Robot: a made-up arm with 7 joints. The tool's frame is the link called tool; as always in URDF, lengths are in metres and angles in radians.
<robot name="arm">
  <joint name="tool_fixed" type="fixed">
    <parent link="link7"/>
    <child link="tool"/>
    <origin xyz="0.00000 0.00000 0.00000"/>
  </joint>
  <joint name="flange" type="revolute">
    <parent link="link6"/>
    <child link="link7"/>
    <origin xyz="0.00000 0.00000 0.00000"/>
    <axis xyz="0 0 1"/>
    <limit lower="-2.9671" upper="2.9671" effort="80" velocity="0.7"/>
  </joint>
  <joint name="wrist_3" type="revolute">
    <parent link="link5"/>
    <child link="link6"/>
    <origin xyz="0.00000 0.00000 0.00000"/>
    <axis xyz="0 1 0"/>
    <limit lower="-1.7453" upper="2.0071" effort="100" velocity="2.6"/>
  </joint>
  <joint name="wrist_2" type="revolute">
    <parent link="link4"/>
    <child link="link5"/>
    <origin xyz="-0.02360 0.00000 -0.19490"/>
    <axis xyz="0 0 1"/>
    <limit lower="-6.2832" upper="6.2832" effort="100" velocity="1.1"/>
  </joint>
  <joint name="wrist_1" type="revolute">
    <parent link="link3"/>
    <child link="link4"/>
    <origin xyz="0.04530 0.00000 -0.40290"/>
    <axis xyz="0 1 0"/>
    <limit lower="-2.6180" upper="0.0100" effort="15" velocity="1.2"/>
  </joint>
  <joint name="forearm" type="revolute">
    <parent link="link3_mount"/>
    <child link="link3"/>
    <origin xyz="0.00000 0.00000 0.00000"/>
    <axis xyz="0 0 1"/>
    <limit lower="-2.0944" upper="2.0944" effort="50" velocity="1.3"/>
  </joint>
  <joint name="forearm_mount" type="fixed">
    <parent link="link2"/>
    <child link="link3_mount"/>
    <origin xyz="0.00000 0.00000 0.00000"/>
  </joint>
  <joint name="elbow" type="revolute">
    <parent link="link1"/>
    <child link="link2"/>
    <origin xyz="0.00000 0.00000 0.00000"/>
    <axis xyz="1 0 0"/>
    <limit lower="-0.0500" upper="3.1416" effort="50" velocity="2.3"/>
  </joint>
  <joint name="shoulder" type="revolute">
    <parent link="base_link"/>
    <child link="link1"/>
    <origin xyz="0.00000 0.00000 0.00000"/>
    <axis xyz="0 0.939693 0.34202"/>
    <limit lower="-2.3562" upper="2.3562" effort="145" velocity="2.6"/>
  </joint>
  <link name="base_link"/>
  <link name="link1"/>
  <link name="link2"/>
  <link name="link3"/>
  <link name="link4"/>
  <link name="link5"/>
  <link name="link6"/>
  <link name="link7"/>
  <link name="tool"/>
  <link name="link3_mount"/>
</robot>
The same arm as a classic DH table. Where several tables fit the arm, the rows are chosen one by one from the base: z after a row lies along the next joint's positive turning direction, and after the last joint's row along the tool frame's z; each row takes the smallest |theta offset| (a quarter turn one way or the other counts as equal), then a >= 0, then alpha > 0; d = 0 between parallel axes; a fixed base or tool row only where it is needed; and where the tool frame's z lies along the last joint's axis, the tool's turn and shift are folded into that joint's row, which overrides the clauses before.
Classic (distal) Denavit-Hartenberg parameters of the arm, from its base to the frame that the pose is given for. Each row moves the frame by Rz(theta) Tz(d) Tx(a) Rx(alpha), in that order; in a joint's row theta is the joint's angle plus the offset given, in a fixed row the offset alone. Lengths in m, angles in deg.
base (fixed): theta0 0.00, d 0.0000, a 0.0000, alpha -70.00
shoulder: theta0 90.00, d 0.0000, a 0.0000, alpha 90.00
elbow: theta0 70.00, d 0.0000, a 0.0000, alpha -90.00
forearm: theta0 -90.00, d -0.4029, a 0.0453, alpha -90.00
wrist_1: theta0 0.00, d 0.0000, a -0.0236, alpha 90.00
wrist_2: theta0 0.00, d -0.1949, a 0.0000, alpha -90.00
wrist_3: theta0 0.00, d 0.0000, a 0.0000, alpha 90.00
flange: theta0 0.00, d 0.0000, a 0.0000, alpha 0.00
Joint limits (deg, base to tool): -135.00..135.00 -2.86..180.00 -120.00..120.00 -150.00..0.57 -360.00..360.00 -100.00..115.00 -170.00..170.00

